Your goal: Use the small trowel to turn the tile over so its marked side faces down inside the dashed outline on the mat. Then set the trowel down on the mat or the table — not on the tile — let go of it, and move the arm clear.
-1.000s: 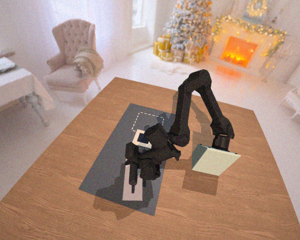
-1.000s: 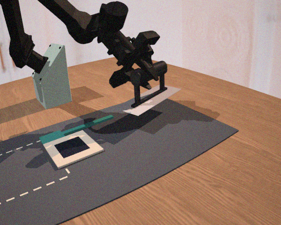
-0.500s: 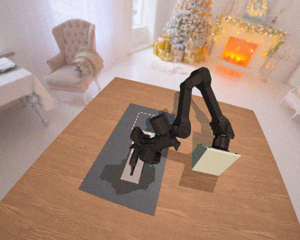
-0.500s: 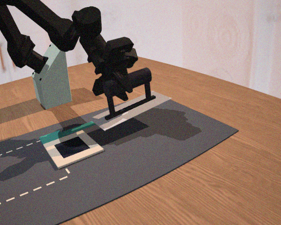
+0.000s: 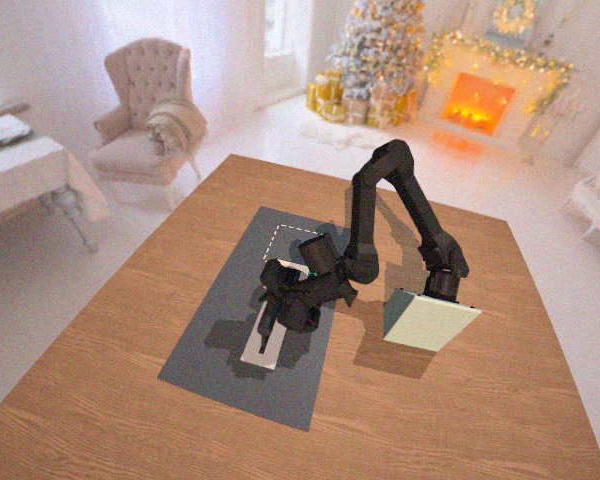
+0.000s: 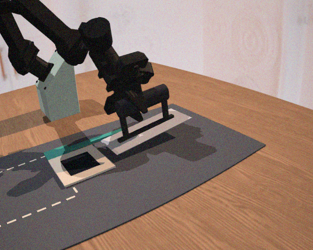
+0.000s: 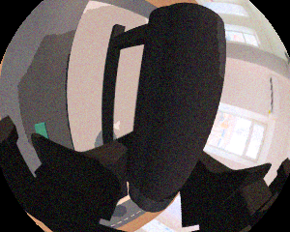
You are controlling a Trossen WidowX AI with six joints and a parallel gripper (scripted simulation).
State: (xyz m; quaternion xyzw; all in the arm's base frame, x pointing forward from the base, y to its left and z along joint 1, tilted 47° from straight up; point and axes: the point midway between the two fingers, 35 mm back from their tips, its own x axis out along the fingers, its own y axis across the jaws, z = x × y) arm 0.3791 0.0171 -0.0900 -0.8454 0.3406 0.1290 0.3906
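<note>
My gripper tip is now 10 mm past the grey mat, 110 mm to the left of it and 90 mm above it. From my gripper tip the other things lie so: teal trowel (100 mm behind, 110 mm to the right, 70 mm below); tile (30 mm behind, 150 mm to the right, 70 mm below).
</note>
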